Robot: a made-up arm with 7 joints. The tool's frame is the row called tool.
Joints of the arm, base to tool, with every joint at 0 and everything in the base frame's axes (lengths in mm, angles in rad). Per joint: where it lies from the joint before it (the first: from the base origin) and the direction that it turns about. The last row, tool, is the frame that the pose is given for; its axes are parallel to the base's.
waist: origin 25.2 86.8 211.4 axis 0 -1 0
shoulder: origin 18.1 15.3 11 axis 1 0 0
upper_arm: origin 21.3 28.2 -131 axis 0 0 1
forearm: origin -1.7 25.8 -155.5 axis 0 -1 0
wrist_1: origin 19.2 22.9 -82.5 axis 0 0 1
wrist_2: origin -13.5 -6 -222.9 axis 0 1 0
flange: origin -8.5 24.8 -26.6 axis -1 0 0
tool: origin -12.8 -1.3 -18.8
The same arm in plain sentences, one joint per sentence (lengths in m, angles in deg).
The arm has seven revolute joints in a row. What follows holds with every joint at zero, and every direction is one of the base frame's. The first joint lies 0.0252 m along +x and 0.0868 m along +y and 0.2114 m along +z from the base frame's origin and rotates about -y. The second joint lies 0.0181 m along +x and 0.0153 m along +y and 0.011 m along +z from the first joint and rotates about +x. The third joint lies 0.0213 m along +x and 0.0282 m along +y and 0.131 m along -z from the second joint and rotates about +z. The fourth joint lies 0.0017 m along -x and 0.0258 m along +y and 0.1555 m along -z from the third joint and rotates about -y. The fifth joint lies 0.0192 m along +x and 0.0229 m along +y and 0.0825 m along -z from the fourth joint and rotates about +z. The sixth joint lies 0.0135 m along -x and 0.006 m along -y and 0.2229 m along -z from the fifth joint and rotates about +y. The seventh joint lies 0.0085 m along -x and 0.0248 m along +y and 0.0266 m along -z from the sixth joint and rotates about -x. The tool frame, which is the frame that the pose is given for, lies 0.0128 m along -x and 0.0013 m along -y and 0.0188 m along -z from the seventh joint; its axes are parallel to the base frame's.
